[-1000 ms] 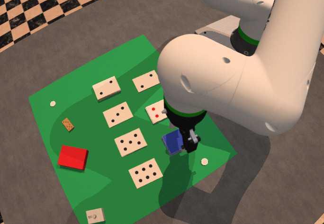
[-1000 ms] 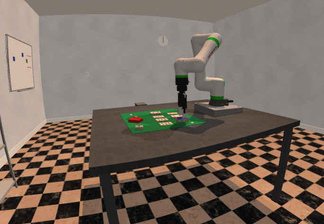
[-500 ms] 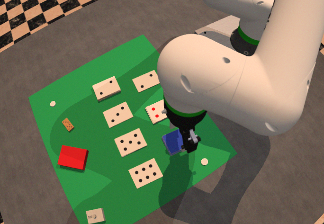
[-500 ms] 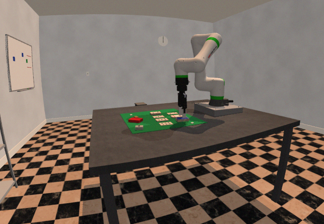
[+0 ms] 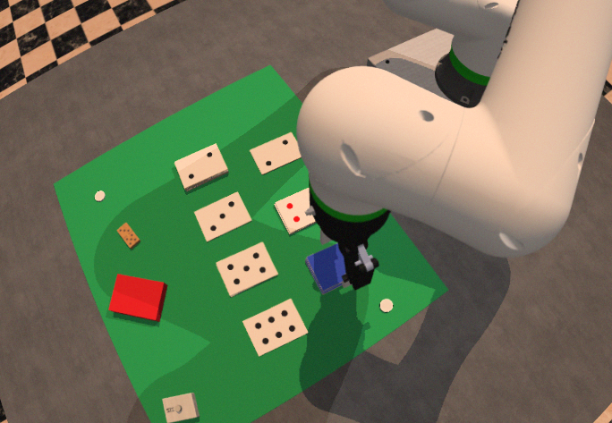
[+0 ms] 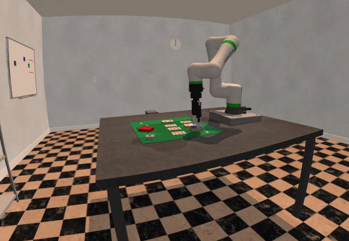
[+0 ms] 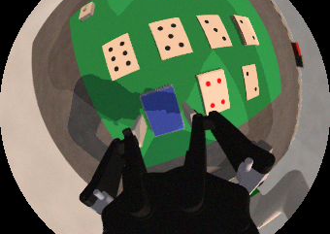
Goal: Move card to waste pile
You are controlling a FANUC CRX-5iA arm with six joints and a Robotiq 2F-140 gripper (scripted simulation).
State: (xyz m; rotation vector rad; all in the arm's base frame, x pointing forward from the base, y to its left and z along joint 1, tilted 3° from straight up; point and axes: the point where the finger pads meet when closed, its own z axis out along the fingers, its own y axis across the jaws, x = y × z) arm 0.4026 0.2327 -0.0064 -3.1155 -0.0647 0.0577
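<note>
My hand is 10 mm short of the red-pip card, 120 mm to the left of it and 50 mm above it. Round my hand: red block (340 mm ahead, 70 mm to the right, 50 mm below); green mat (160 mm ahead, 130 mm to the right, 70 mm below); small button box (330 mm ahead, 130 mm to the left, 40 mm below).
</note>
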